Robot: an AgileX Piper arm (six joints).
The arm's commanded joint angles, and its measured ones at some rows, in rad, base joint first. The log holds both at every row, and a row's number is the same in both.
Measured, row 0:
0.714 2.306 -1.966 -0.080 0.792 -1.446
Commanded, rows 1 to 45:
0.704 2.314 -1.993 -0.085 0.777 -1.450
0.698 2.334 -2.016 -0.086 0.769 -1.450
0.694 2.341 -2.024 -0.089 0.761 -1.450
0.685 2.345 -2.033 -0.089 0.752 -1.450
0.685 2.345 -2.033 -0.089 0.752 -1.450
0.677 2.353 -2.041 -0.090 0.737 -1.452
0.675 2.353 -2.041 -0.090 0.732 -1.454
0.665 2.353 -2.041 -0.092 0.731 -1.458
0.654 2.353 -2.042 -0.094 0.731 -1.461
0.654 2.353 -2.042 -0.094 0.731 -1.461
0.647 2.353 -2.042 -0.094 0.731 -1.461
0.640 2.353 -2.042 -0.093 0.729 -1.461
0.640 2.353 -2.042 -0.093 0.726 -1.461
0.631 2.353 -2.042 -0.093 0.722 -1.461
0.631 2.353 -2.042 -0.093 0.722 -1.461
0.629 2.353 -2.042 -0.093 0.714 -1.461
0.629 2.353 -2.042 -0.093 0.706 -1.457
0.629 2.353 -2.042 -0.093 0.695 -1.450
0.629 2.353 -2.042 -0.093 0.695 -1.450
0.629 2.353 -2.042 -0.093 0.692 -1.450
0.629 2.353 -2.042 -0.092 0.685 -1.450
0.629 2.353 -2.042 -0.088 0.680 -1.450
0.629 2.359 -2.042 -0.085 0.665 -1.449
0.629 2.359 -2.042 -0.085 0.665 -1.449
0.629 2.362 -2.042 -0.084 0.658 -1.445
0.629 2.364 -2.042 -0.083 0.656 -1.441
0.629 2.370 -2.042 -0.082 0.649 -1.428
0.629 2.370 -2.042 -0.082 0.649 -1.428
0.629 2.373 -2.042 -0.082 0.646 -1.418
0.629 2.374 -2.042 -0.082 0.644 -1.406
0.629 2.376 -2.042 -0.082 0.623 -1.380
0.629 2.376 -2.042 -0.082 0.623 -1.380
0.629 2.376 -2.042 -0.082 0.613 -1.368
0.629 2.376 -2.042 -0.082 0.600 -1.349
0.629 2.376 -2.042 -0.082 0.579 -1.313
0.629 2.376 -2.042 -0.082 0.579 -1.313
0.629 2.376 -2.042 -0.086 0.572 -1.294
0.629 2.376 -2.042 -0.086 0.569 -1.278
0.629 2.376 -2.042 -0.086 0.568 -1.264
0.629 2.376 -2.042 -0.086 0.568 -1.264
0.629 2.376 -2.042 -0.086 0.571 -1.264
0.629 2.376 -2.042 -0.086 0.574 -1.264
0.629 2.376 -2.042 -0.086 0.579 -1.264
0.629 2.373 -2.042 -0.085 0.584 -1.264
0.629 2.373 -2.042 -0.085 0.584 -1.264
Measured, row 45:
0.631 2.389 -2.032 -0.084 0.593 -1.278
